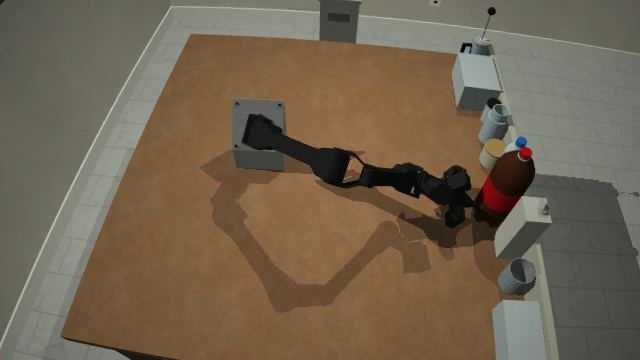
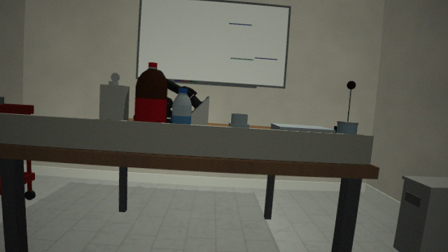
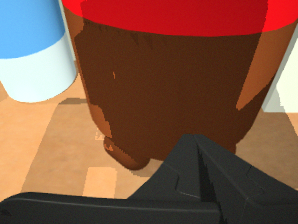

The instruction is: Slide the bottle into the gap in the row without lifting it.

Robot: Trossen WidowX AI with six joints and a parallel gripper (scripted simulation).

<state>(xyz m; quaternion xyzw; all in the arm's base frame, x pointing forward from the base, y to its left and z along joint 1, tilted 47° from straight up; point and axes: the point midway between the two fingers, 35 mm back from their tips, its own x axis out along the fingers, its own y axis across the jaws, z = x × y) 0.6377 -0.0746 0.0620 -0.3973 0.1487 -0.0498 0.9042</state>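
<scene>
Now: hand 9 cm short of the cola bottle, 1 cm to the right of it and 9 cm below it. The rest, counted from my hand: grey cup (14 cm ahead, 21 cm to the right, 4 cm below); then blue-capped water bottle (13 cm ahead, 13 cm to the left, 5 cm above); then cork-lidded jar (11 cm ahead, 22 cm to the left, 3 cm below).
</scene>
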